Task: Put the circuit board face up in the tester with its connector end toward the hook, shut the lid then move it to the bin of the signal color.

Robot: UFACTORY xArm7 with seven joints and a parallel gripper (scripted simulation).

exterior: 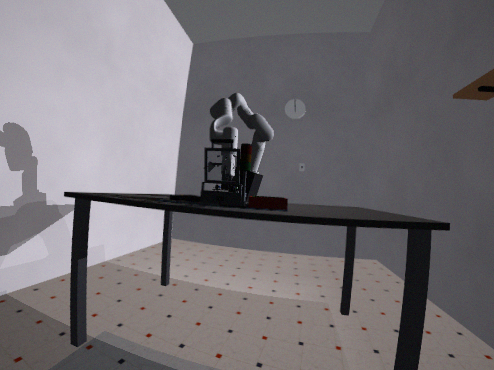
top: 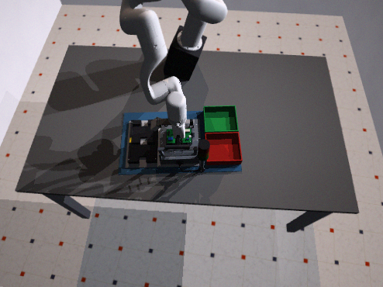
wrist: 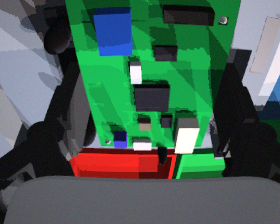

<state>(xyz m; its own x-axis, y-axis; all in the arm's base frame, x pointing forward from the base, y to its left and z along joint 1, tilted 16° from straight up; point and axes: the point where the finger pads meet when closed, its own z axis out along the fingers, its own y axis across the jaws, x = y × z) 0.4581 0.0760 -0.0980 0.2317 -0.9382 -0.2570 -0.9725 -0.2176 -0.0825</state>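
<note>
The green circuit board is right at my hand. From my hand the other things lie so: tester lid (120 mm ahead, 30 mm to the left, 100 mm above); then green bin (150 mm behind, 170 mm to the left, 70 mm below); then red bin (200 mm to the left, 70 mm below).
</note>
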